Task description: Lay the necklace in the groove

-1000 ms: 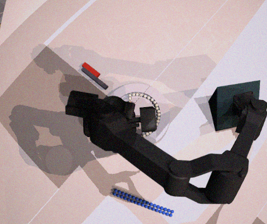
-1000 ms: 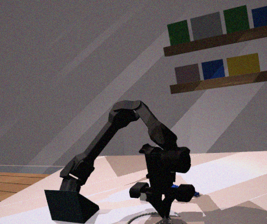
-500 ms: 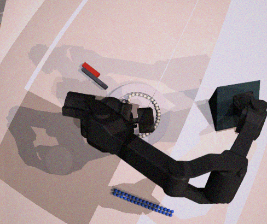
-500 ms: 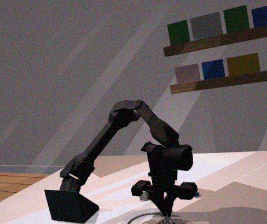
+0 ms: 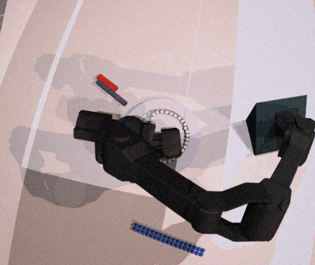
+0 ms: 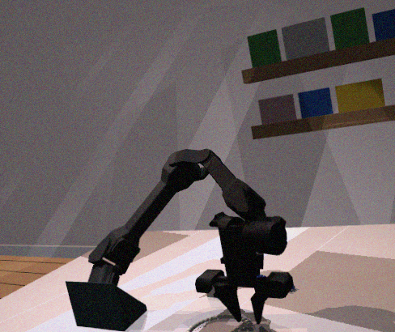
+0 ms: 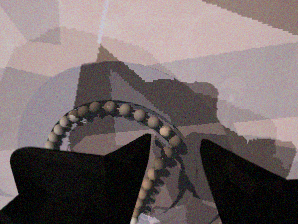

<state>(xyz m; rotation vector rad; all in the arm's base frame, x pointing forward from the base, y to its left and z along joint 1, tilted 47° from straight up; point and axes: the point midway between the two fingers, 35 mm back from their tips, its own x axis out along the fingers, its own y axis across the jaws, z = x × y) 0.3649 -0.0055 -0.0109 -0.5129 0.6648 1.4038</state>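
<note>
Right now the round bead board is 5 cm behind my gripper tip, 4 cm to the right of it and 1 cm below it. Also, from my gripper tip: small beige cube (13 cm behind, 15 cm to the left); then grey block (6 cm ahead, 20 cm to the right, 1 cm below).
</note>
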